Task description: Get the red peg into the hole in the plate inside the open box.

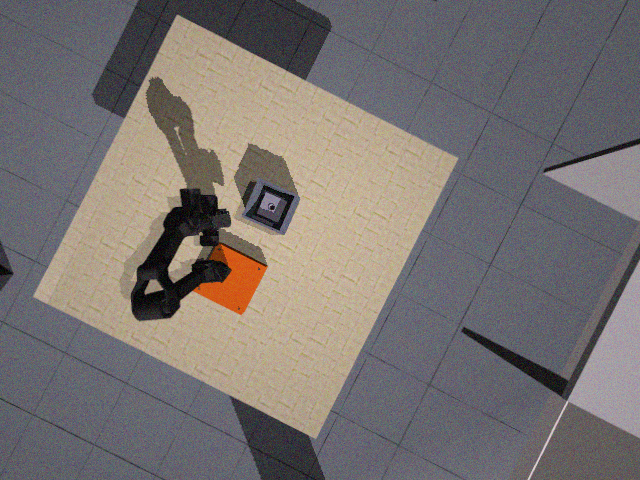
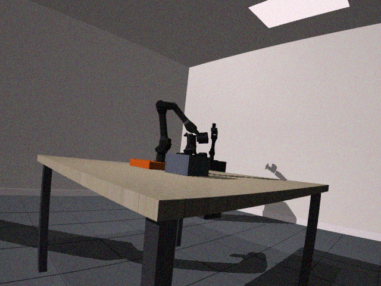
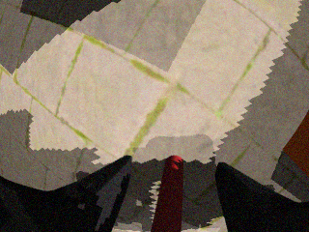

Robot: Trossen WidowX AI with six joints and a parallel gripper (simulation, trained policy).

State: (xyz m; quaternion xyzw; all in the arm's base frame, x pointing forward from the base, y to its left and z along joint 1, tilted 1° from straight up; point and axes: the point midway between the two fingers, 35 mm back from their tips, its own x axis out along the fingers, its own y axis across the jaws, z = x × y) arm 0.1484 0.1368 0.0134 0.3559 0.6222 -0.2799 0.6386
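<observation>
Now: gripper tip 180 mm short of the grey plate, 150 mm to the left of it and 30 mm below it. The rest, counted from my gripper tip: blue-grey box: 180 mm ahead, 150 mm to the right, 10 mm above; then red peg: 20 mm above, 10 mm to the left, 10 mm behind.
</observation>
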